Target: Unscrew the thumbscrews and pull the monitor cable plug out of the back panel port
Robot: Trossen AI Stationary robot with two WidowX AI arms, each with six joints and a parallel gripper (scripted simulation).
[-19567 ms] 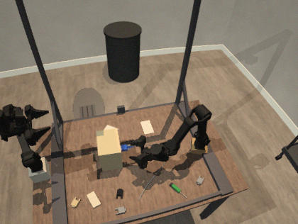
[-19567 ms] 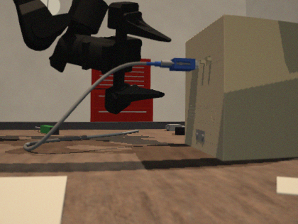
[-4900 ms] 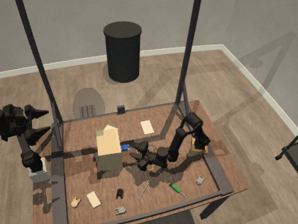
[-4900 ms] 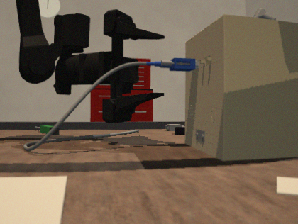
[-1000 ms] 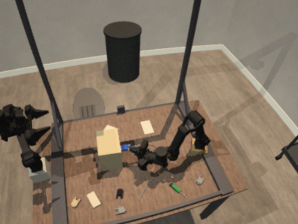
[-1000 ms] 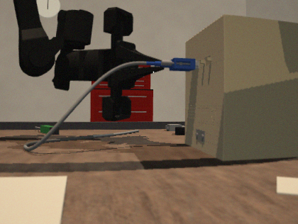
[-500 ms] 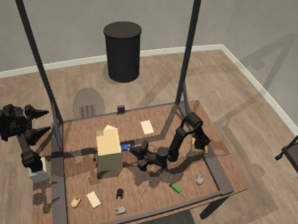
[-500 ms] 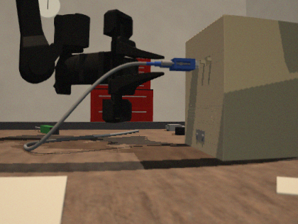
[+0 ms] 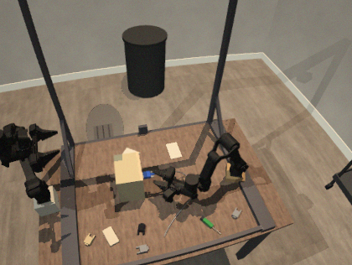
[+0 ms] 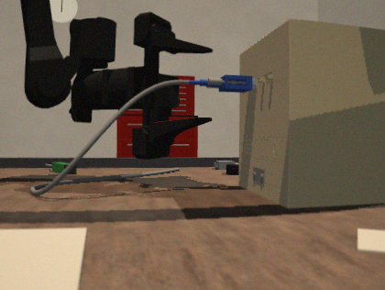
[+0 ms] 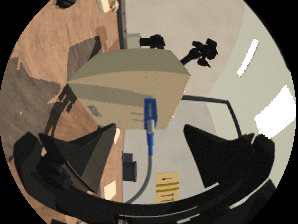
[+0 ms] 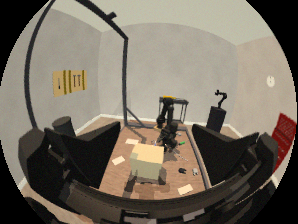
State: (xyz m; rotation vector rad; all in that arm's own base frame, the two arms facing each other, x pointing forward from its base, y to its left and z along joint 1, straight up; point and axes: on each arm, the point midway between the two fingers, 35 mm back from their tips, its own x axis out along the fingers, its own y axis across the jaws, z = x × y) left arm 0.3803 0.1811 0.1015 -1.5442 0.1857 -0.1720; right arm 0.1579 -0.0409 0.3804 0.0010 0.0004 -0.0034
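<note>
My left gripper is now 5 cm to the left of the blue plug and 3 cm past it. Also, from my left hand: back panel 8 cm to the right, 6 cm behind, 4 cm below; beige box 14 cm to the right, 6 cm behind, 4 cm below.
</note>
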